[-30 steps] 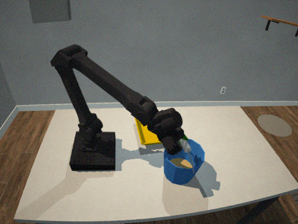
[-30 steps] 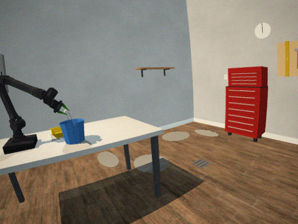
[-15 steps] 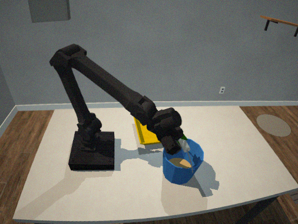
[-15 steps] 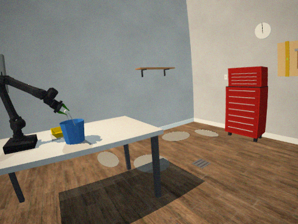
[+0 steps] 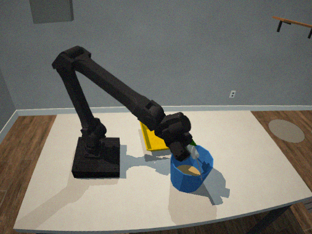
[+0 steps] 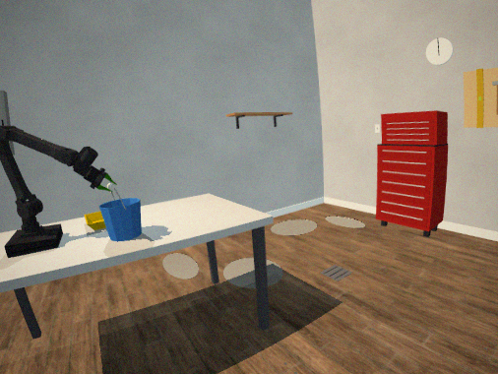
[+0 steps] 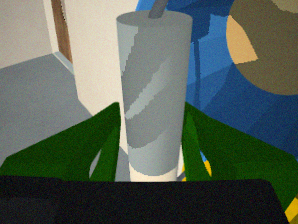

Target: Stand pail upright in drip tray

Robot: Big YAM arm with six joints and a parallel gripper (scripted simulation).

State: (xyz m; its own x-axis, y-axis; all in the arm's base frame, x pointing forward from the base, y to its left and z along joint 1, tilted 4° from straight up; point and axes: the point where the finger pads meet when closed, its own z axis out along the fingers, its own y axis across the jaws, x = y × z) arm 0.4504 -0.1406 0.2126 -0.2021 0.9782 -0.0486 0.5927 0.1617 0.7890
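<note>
My gripper is now 3 cm above the pail handle. The rest, counted from my hand: blue pail (1 cm ahead, 10 cm below); then yellow drip tray (7 cm behind, 31 cm to the left, 23 cm below).
</note>
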